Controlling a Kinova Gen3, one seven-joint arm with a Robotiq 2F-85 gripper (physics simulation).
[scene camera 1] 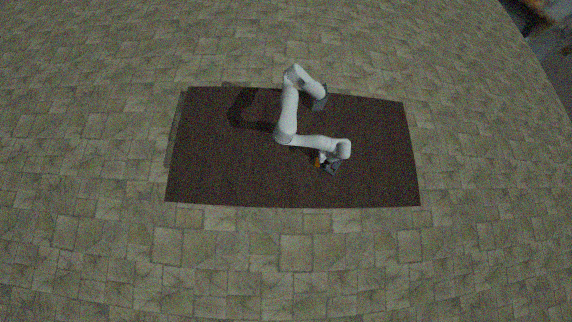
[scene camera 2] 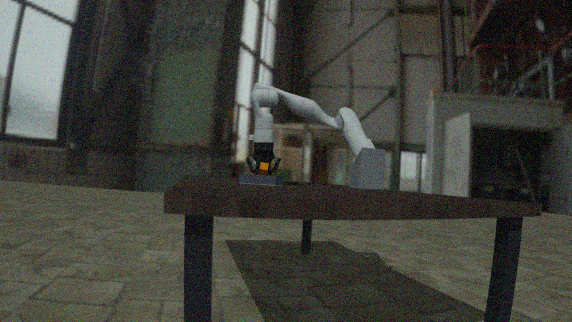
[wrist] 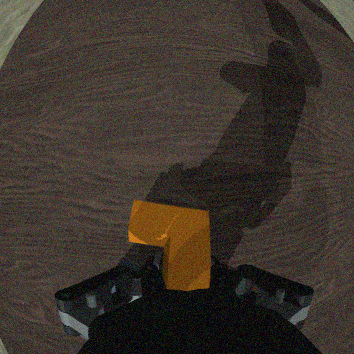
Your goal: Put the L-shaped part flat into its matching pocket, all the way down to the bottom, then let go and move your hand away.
My gripper [wrist: 181, 260] grips an orange L-shaped part [wrist: 183, 232].
